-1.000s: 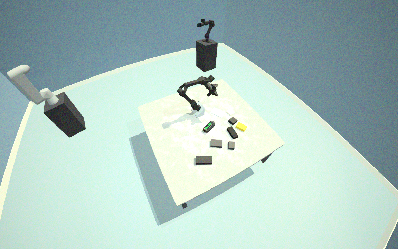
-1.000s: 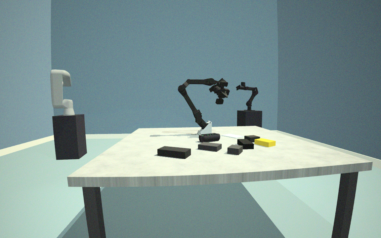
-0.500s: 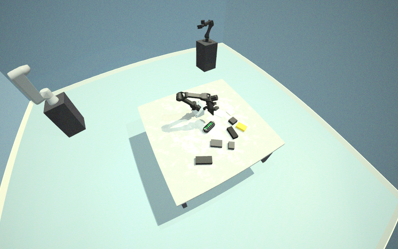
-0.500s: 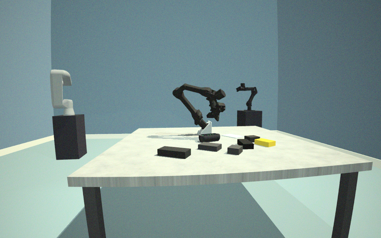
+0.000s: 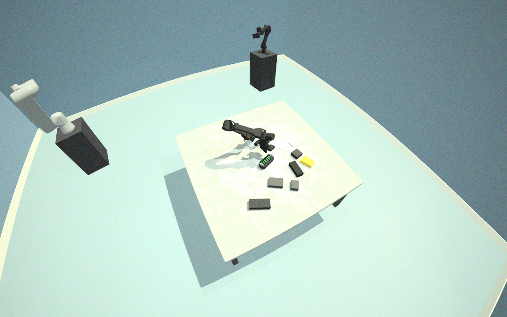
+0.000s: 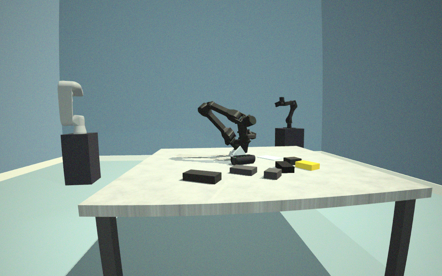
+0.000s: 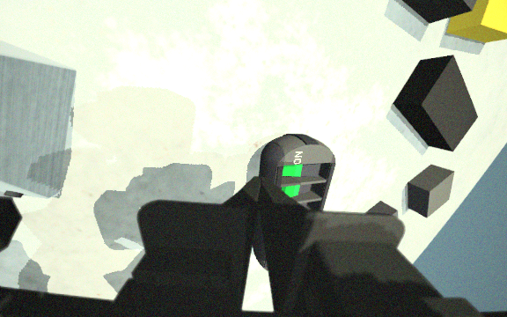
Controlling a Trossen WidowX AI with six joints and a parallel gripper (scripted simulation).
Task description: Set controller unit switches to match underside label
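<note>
Right now my gripper tip is 260 mm short of the flat grey block, 100 mm to the left of it and 40 mm above it. Also, from my gripper tip: white sheet (320 mm to the left, 50 mm below, 20 mm ahead); yellow block (270 mm to the left, 260 mm ahead, 40 mm below); small grey cube (370 mm ahead, 40 mm below, 10 mm to the left).
</note>
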